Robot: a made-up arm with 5 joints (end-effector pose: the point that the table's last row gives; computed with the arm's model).
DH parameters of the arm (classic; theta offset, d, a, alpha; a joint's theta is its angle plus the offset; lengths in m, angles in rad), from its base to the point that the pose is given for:
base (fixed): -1.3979 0 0.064 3.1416
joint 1: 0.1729 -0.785 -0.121 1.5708
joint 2: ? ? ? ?
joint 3: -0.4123 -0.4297 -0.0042 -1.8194
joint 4: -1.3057 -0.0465 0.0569 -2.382
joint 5: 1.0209 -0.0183 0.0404 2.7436
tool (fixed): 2.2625 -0.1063 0 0
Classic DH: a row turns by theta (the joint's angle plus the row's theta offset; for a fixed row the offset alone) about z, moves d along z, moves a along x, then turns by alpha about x.
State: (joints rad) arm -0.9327 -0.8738 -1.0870 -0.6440 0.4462
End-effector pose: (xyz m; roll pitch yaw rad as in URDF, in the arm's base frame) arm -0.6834 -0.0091 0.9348 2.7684 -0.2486 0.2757
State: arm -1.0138 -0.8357 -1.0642 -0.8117 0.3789
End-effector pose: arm -0.6803 -0.0641 0.9482 2.7465 -0.1050 0.3660
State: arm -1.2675 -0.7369 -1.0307 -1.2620 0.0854
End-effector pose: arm -0.6552 -0.2341 0.9738 2.6057 0.1658 0.6056
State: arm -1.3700 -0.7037 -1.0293 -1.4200 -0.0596
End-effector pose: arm -0.6367 -0.3028 0.9794 2.5208 0.2104 0.6902
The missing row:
joint 2: 1.146 0 -0.3688 0
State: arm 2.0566 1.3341 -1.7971 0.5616 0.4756
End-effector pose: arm -0.0048 0.3989 1.1311 -2.6602 0.5025 2.5041
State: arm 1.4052 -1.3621 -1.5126 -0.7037 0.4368
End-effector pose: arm 0.5317 0.3983 0.6452 1.8450 -0.6257 -1.6529
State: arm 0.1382 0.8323 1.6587 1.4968 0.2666
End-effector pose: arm -0.4024 0.0014 0.9853 0.4894 -0.1448 2.6605
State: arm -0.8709 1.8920 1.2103 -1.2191 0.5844
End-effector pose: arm -0.0965 -0.4540 0.7308 1.5777 -0.1934 0.3976
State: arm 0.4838 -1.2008 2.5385 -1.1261 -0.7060
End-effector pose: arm -0.1148 0.4077 0.7563 -0.6272 0.5379 0.7579
